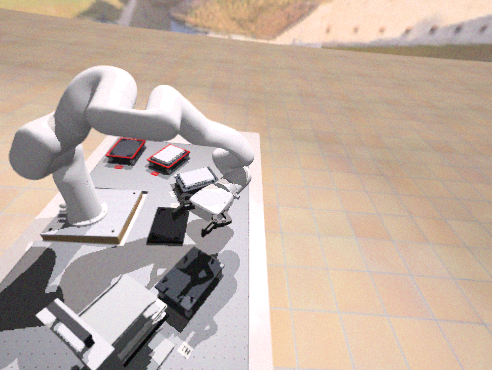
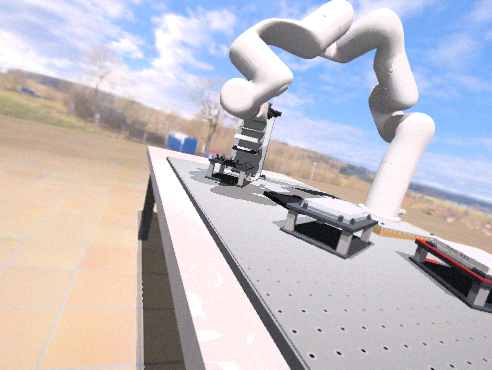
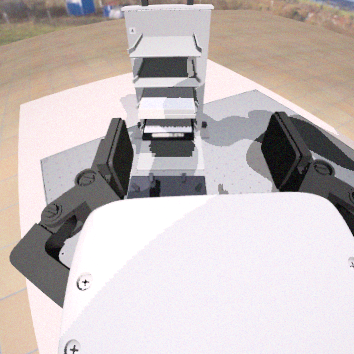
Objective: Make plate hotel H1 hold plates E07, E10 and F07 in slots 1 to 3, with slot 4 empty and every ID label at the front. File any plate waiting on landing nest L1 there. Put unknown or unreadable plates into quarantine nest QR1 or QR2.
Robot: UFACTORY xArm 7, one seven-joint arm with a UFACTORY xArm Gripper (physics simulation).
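Frame: origin at the arm's base, x right, y ahead, z up, level; millimetres.
Where they show: gripper, fingertip midpoint: [image 1: 187, 224] [image 3: 197, 131]; arm's base, origin of the base link: [image 1: 88, 213] [image 2: 377, 214].
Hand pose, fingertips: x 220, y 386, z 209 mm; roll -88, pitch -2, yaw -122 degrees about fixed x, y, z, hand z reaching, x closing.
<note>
Things, the pixels of their centre, and the offset from my fingertips.
- Plate hotel H1, body centre: [image 3: 168, 80] [image 1: 113, 336] [image 2: 251, 137] dx +234, dy -118, dz -75 mm
- red-rimmed quarantine nest, body centre: [image 2: 476, 275] [image 1: 169, 158] dx -590, dy -172, dz -205 mm
- red-rimmed nest, body centre: [image 1: 127, 150] dx -636, dy -378, dz -205 mm
- dark raised nest with pegs, body centre: [image 3: 166, 226] [image 1: 191, 279] [image 2: 231, 168] dx +42, dy +9, dz -190 mm
- low black nest, body centre: [image 2: 296, 202] [image 1: 169, 223] dx -192, dy -100, dz -219 mm
- H1 tag, body centre: [image 1: 185, 349] dx +211, dy +15, dz -228 mm
My gripper [image 1: 194, 220] [image 3: 197, 131] is open and empty, tilted toward the hotel from beyond the dark nest. Plate hotel H1 [image 1: 116, 302] [image 3: 167, 22] has a white plate [image 3: 167, 107] in its second slot from the bottom and another plate [image 3: 167, 128] in the lowest. The two upper shelves look bare. A white plate [image 1: 197, 178] [image 2: 335, 208] sits on a dark raised nest beside the gripper, probably L1. One red-rimmed quarantine nest [image 1: 155, 163] [image 2: 447, 259] holds a white plate [image 1: 170, 154] [image 2: 467, 256]; the other red-rimmed nest [image 1: 126, 148] looks empty. ID labels are unreadable.
A dark raised nest with pegs [image 1: 187, 285] [image 2: 232, 164] [image 3: 167, 186] stands in front of the hotel and looks empty. A low black nest [image 1: 167, 227] lies between the gripper and the robot's base plate [image 1: 95, 232]. The H1 tag [image 1: 185, 349] is on the table.
</note>
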